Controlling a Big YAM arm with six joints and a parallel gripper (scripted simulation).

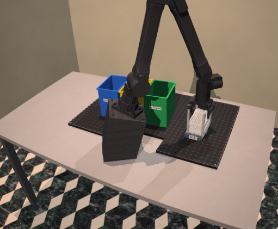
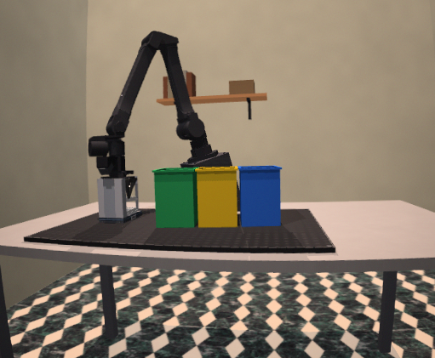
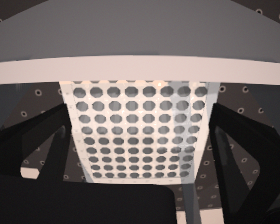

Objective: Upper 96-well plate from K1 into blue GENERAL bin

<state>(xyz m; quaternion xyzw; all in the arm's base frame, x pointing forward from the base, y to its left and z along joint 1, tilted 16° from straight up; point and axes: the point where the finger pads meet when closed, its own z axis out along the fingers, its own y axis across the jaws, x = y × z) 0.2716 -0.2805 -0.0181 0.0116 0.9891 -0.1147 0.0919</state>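
Now: hand 50 cm to the right of the blue bin and 1 cm below it. Round my hand: yellow bin 36 cm to the left, 2 cm ahead, 1 cm above; green bin 23 cm to the left, 3 cm ahead, 1 cm above.
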